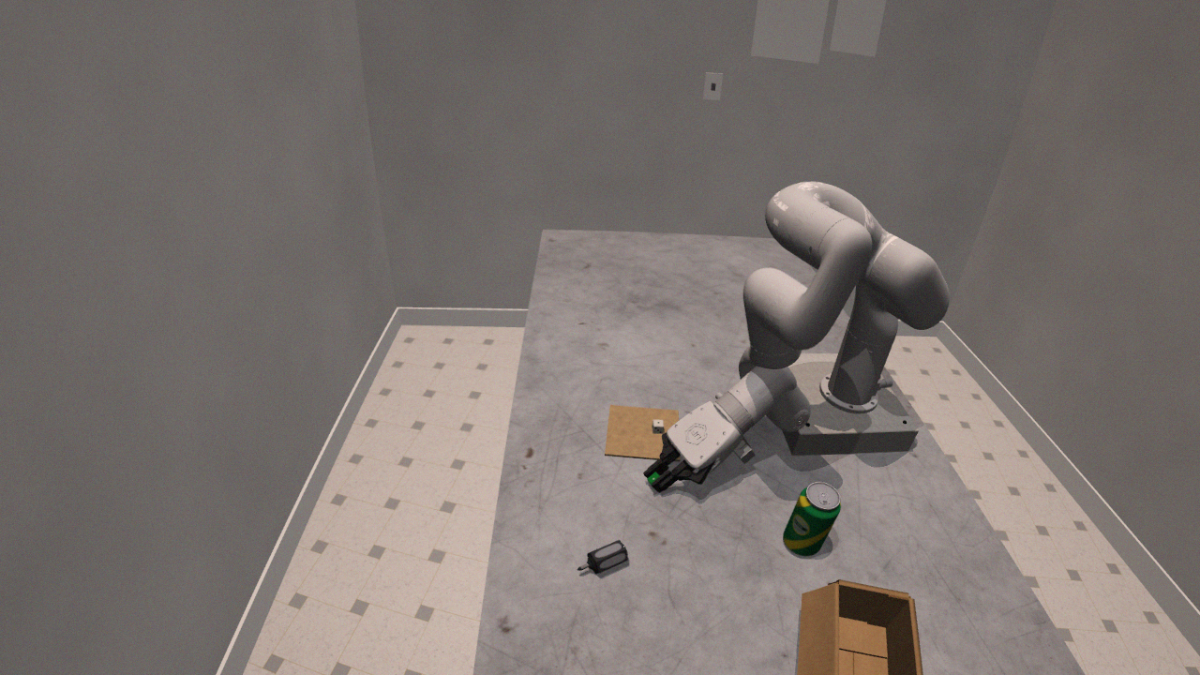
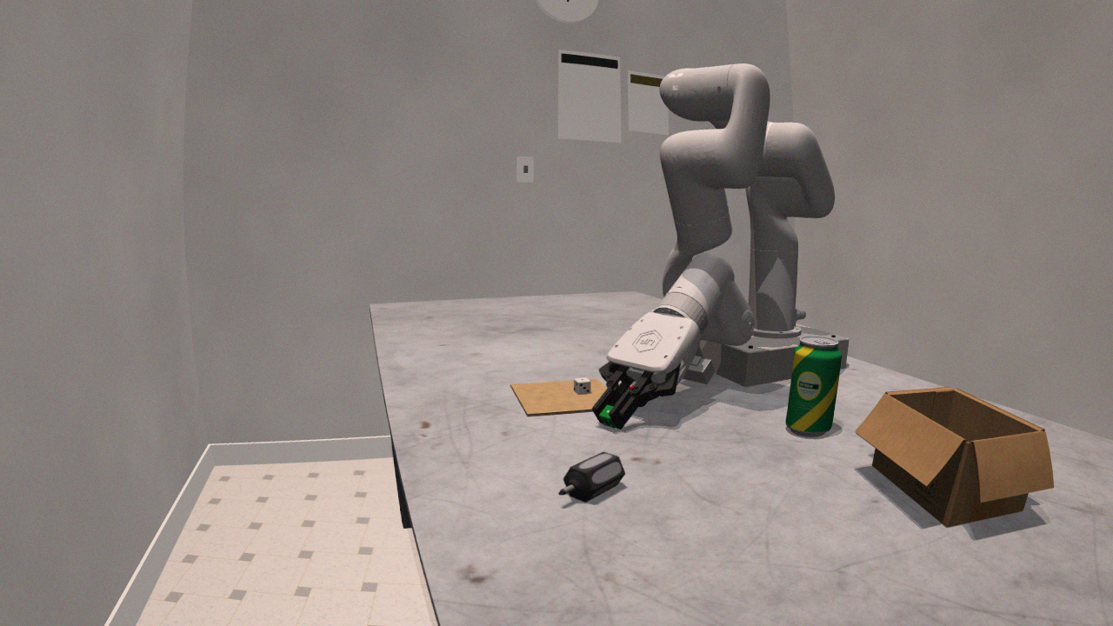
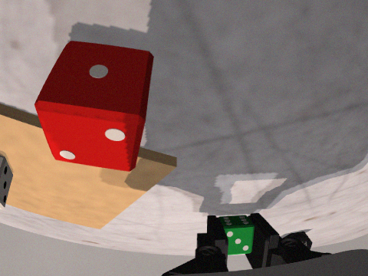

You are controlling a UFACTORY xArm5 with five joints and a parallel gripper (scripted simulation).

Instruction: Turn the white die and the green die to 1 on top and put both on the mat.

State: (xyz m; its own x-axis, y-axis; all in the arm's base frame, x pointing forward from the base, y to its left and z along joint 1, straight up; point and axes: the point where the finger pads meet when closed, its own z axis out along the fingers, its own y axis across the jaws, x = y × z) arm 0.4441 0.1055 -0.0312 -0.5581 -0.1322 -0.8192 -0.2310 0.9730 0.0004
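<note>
The red die is 90 mm behind my hand, 70 mm to the right of it and 20 mm below it. The rest, counted from my hand: tan mat 10 mm behind, 140 mm to the right, 20 mm below; green die 10 mm ahead, 10 mm below; white die 40 mm behind, 130 mm to the right, 10 mm below.
</note>
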